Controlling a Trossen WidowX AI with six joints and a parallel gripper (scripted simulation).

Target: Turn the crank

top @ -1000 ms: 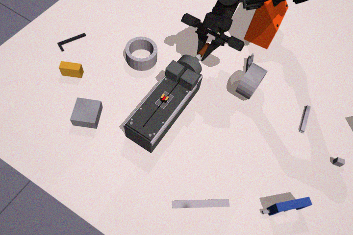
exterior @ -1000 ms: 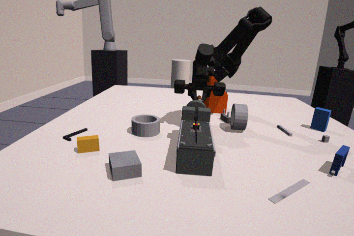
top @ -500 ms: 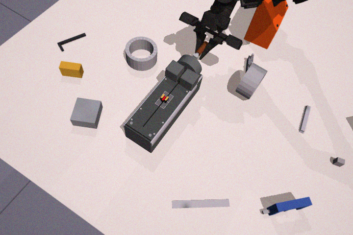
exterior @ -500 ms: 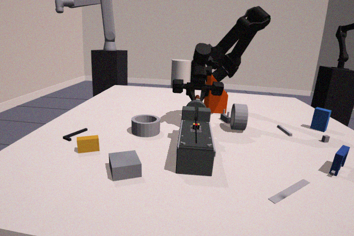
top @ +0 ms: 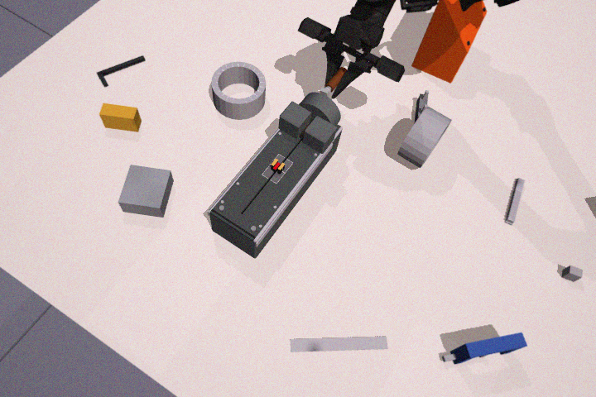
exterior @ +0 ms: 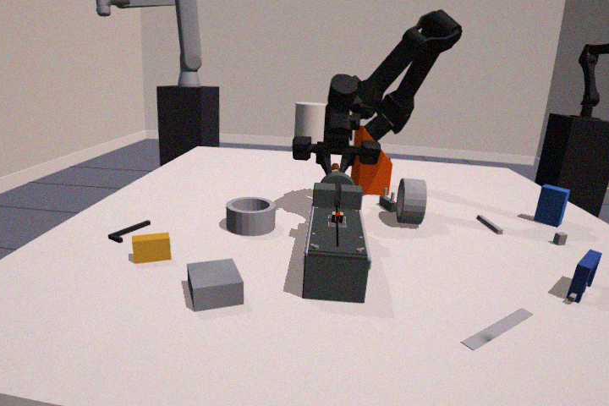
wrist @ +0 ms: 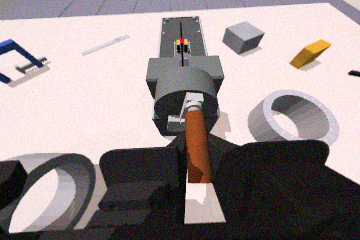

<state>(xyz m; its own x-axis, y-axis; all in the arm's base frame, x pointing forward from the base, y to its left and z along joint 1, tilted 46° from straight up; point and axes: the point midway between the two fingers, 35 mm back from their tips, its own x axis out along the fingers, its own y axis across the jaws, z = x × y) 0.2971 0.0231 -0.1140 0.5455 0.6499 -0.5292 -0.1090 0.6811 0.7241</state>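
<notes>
Right now my gripper tip is 17 cm short of the red pointer, 2 cm to the right of it and 1 cm above it. Also, from my gripper tip: grey cube (32 cm ahead, 14 cm to the right, 7 cm below); then yellow block (28 cm to the right, 24 cm ahead, 7 cm below); then crank handle (3 cm above, 2 cm behind).
</notes>
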